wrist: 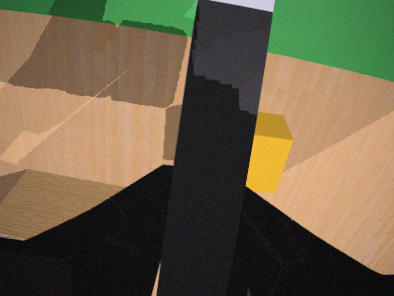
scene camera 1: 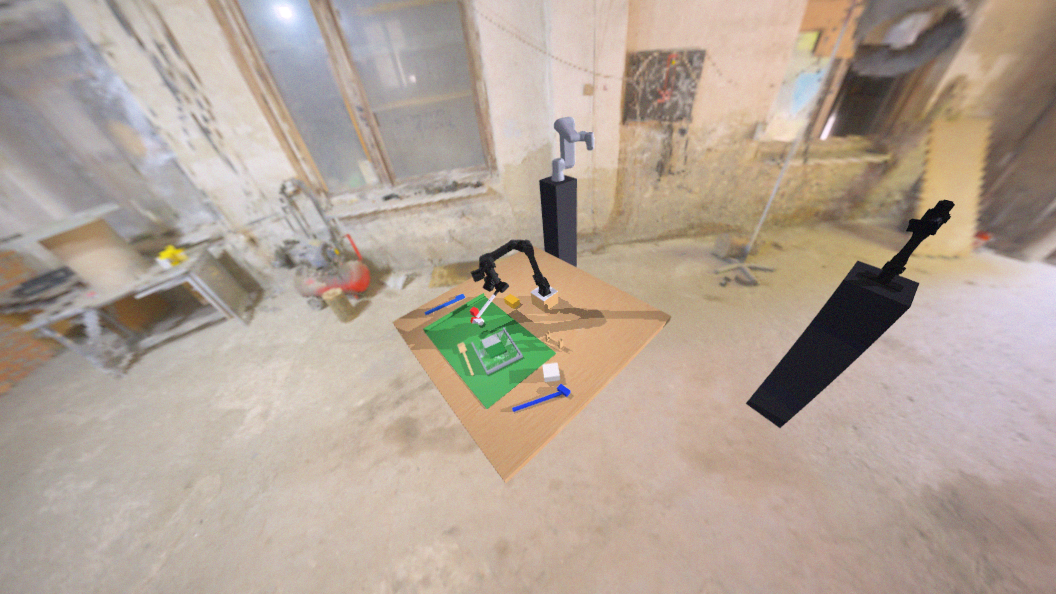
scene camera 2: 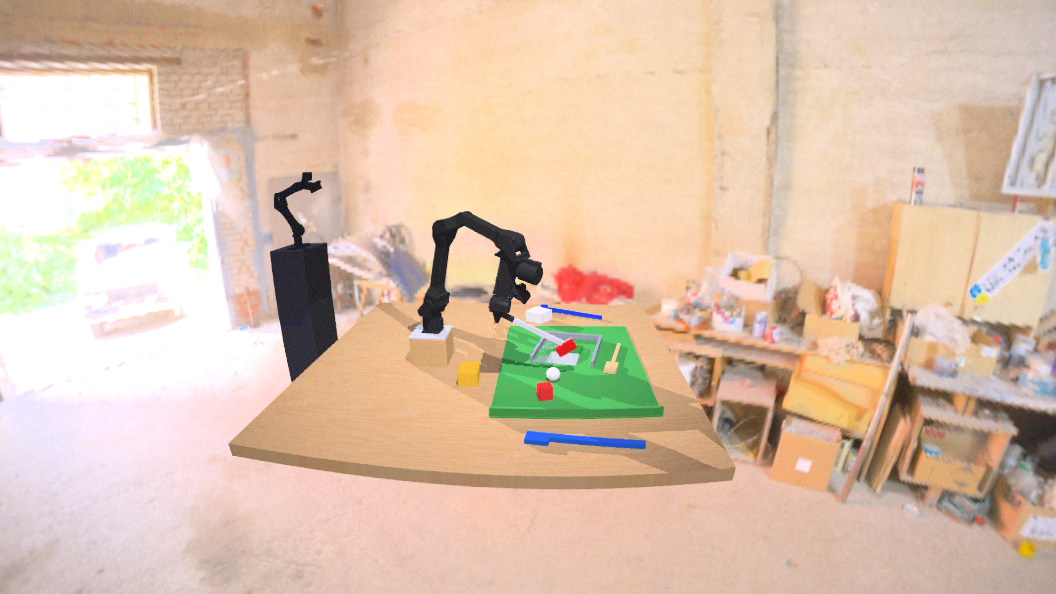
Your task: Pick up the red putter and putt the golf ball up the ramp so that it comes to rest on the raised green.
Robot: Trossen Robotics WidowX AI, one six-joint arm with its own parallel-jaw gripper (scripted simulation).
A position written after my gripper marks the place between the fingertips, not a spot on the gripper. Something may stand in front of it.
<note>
My gripper (scene camera 2: pixel 496 321) holds a red putter. I also see a yellow block (wrist: pixel 272 140) and a green mat (scene camera 2: pixel 577 386).
My gripper is seen too in the wrist view (wrist: pixel 192 182). The green mat also shows in the wrist view (wrist: pixel 351 42) and in scene camera 1 (scene camera 1: pixel 489 388).
</note>
